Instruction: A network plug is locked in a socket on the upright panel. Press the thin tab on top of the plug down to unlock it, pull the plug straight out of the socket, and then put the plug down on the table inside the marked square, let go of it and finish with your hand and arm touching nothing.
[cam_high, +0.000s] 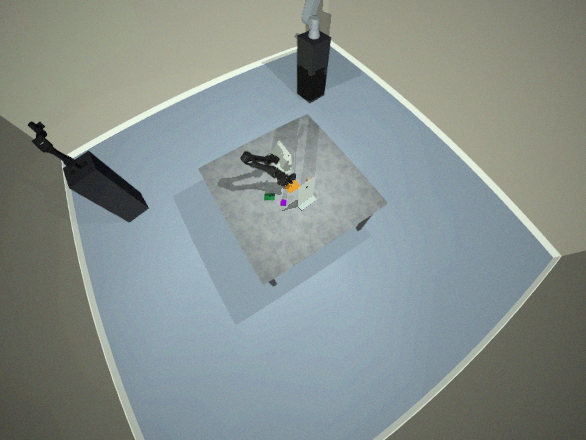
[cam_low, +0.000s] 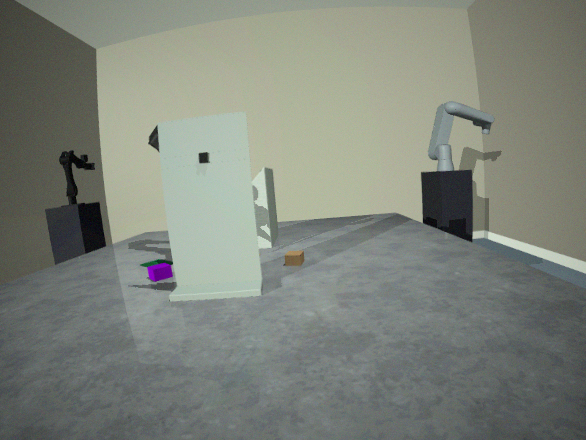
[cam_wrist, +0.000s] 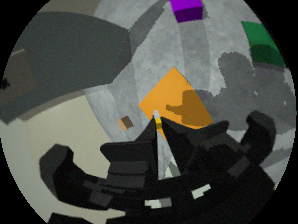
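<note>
My gripper tip is now 10 mm past the orange marked square and 50 mm above it. Also, from my gripper tip: pale upright panel (200 mm ahead, 10 mm to the right, 100 mm above).
</note>
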